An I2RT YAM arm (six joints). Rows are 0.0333 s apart.
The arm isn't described. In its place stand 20 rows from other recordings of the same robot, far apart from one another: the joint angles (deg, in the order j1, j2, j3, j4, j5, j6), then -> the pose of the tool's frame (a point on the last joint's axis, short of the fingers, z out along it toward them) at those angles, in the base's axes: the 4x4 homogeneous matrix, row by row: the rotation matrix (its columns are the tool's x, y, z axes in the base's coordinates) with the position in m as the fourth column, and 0 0 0 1 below.
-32.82 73.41 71.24 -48.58 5.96 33.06 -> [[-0.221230, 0.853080, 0.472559, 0.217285], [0.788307, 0.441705, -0.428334, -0.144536], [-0.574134, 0.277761, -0.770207, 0.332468], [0, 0, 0, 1]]
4.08 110.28 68.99 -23.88 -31.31 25.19 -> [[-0.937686, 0.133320, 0.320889, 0.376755], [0.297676, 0.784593, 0.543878, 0.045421], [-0.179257, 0.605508, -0.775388, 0.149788], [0, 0, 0, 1]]
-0.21 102.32 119.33 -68.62 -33.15 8.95 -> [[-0.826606, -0.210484, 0.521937, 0.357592], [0.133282, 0.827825, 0.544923, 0.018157], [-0.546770, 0.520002, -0.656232, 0.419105], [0, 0, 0, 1]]
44.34 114.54 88.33 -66.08 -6.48 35.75 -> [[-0.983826, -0.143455, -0.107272, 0.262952], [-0.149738, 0.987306, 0.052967, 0.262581], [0.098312, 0.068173, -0.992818, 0.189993], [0, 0, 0, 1]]
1.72 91.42 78.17 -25.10 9.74 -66.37 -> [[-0.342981, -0.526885, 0.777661, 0.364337], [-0.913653, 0.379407, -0.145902, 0.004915], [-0.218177, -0.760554, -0.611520, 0.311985], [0, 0, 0, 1]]
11.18 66.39 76.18 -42.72 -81.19 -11.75 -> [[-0.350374, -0.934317, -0.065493, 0.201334], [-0.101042, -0.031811, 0.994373, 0.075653], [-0.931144, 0.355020, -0.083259, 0.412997], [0, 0, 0, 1]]
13.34 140.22 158.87 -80.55 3.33 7.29 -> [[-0.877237, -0.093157, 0.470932, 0.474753], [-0.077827, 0.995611, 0.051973, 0.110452], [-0.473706, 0.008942, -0.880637, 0.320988], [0, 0, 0, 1]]
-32.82 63.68 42.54 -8.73 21.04 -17.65 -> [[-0.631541, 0.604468, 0.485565, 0.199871], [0.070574, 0.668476, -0.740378, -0.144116], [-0.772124, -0.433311, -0.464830, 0.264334], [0, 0, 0, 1]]
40.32 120.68 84.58 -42.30 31.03 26.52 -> [[-0.880568, -0.091921, 0.464920, 0.323734], [-0.245479, 0.927618, -0.281539, 0.250672], [-0.405389, -0.362042, -0.839396, 0.142305], [0, 0, 0, 1]]
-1.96 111.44 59.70 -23.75 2.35 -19.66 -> [[-0.926087, -0.283666, 0.248789, 0.342526], [-0.304659, 0.951172, -0.049542, -0.013182], [-0.222588, -0.121676, -0.967290, 0.097936], [0, 0, 0, 1]]
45.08 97.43 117.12 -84.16 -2.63 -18.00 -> [[-0.383090, -0.882906, 0.271513, 0.219023], [-0.821328, 0.460086, 0.337256, 0.221949], [-0.422685, -0.093802, -0.901409, 0.415460], [0, 0, 0, 1]]
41.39 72.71 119.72 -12.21 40.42 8.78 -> [[0.407283, -0.168066, 0.897705, 0.126089], [0.513839, 0.854767, -0.073098, 0.080356], [-0.755043, 0.491047, 0.434491, 0.643394], [0, 0, 0, 1]]
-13.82 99.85 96.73 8.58 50.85 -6.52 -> [[-0.010447, 0.905110, 0.425050, 0.390663], [-0.071258, 0.423318, -0.903174, -0.124531], [-0.997403, -0.039723, 0.060074, 0.429365], [0, 0, 0, 1]]
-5.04 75.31 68.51 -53.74 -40.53 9.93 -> [[-0.897726, -0.098260, 0.429457, 0.254188], [0.210751, 0.760251, 0.614494, 0.000807], [-0.386875, 0.642155, -0.661789, 0.311450], [0, 0, 0, 1]]
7.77 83.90 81.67 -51.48 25.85 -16.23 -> [[-0.804264, -0.094526, 0.586707, 0.301182], [-0.363600, 0.859183, -0.360001, 0.025431], [-0.470059, -0.502862, -0.725379, 0.340959], [0, 0, 0, 1]]
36.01 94.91 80.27 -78.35 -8.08 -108.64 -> [[0.804131, -0.581287, -0.124412, 0.230921], [-0.575301, -0.813686, 0.083335, 0.174022], [-0.149674, 0.004562, -0.988725, 0.263564], [0, 0, 0, 1]]
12.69 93.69 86.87 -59.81 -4.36 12.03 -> [[-0.927657, -0.056351, 0.369158, 0.322140], [0.004138, 0.986937, 0.161052, 0.075313], [-0.373411, 0.150929, -0.915306, 0.306922], [0, 0, 0, 1]]
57.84 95.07 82.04 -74.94 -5.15 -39.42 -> [[0.125535, -0.990438, -0.057212, 0.156675], [-0.988499, -0.129774, 0.077646, 0.255186], [-0.084329, 0.046806, -0.995338, 0.270298], [0, 0, 0, 1]]
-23.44 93.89 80.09 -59.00 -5.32 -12.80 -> [[-0.936843, 0.167527, 0.307019, 0.297212], [0.165749, 0.985647, -0.032056, -0.125264], [-0.307982, 0.020857, -0.951163, 0.272169], [0, 0, 0, 1]]
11.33 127.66 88.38 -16.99 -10.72 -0.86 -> [[-0.810947, -0.306512, 0.498413, 0.458993], [-0.177525, 0.940550, 0.289571, 0.098720], [-0.557539, 0.146346, -0.817149, 0.123195], [0, 0, 0, 1]]
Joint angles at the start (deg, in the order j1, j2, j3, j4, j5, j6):
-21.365 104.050 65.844 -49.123 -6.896 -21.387
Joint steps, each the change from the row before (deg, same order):
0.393 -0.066 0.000 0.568 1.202 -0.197
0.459 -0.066 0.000 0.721 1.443 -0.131
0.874 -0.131 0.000 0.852 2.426 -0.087
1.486 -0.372 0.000 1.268 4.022 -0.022
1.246 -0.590 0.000 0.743 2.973 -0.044
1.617 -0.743 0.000 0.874 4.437 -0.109
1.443 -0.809 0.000 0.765 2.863 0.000
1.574 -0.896 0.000 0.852 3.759 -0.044
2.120 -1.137 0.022 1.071 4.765 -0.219
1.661 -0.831 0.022 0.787 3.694 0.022
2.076 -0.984 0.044 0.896 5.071 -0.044
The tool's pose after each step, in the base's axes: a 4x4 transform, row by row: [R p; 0 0 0 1], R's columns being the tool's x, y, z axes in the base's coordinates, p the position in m. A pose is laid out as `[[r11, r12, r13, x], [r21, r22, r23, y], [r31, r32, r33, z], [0, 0, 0, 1]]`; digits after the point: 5 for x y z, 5 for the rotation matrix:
[[-0.99588, -0.01672, 0.08908, 0.29993], [-0.01029, 0.99734, 0.07211, -0.11118], [-0.09005, 0.07090, -0.99341, 0.15632], [0, 0, 0, 1]]
[[-0.99537, -0.02559, 0.09262, 0.30174], [-0.02154, 0.99878, 0.04449, -0.11008], [-0.09365, 0.04229, -0.99471, 0.15667], [0, 0, 0, 1]]
[[-0.99481, -0.03899, 0.09398, 0.30432], [-0.03914, 0.99923, 0.00028, -0.10739], [-0.09391, -0.00340, -0.99557, 0.15742], [0, 0, 0, 1]]
[[-0.99340, -0.05786, 0.09909, 0.30824], [-0.06523, 0.99521, -0.07283, -0.10250], [-0.09440, -0.07881, -0.99241, 0.15965], [0, 0, 0, 1]]
[[-0.99156, -0.07286, 0.10720, 0.31072], [-0.08632, 0.98817, -0.12677, -0.09780], [-0.09670, -0.13495, -0.98612, 0.16309], [0, 0, 0, 1]]
[[-0.98923, -0.08969, 0.11566, 0.31352], [-0.11209, 0.97240, -0.20463, -0.09187], [-0.09412, -0.21539, -0.97198, 0.16767], [0, 0, 0, 1]]
[[-0.98586, -0.10179, 0.13310, 0.31587], [-0.13333, 0.95765, -0.25520, -0.08578], [-0.10148, -0.26934, -0.95768, 0.17260], [0, 0, 0, 1]]
[[-0.98223, -0.11090, 0.15144, 0.31810], [-0.15475, 0.93505, -0.31896, -0.07938], [-0.10623, -0.33672, -0.93559, 0.17831], [0, 0, 0, 1]]
[[-0.97649, -0.12149, 0.17806, 0.32076], [-0.18411, 0.89967, -0.39586, -0.07040], [-0.11210, -0.41933, -0.90088, 0.18593], [0, 0, 0, 1]]
[[-0.97229, -0.12281, 0.19891, 0.32249], [-0.20221, 0.86879, -0.45201, -0.06318], [-0.11730, -0.47970, -0.86955, 0.19176], [0, 0, 0, 1]]
[[-0.96761, -0.11968, 0.22228, 0.32412], [-0.22215, 0.82193, -0.52448, -0.05423], [-0.11993, -0.55687, -0.82190, 0.19914], [0, 0, 0, 1]]

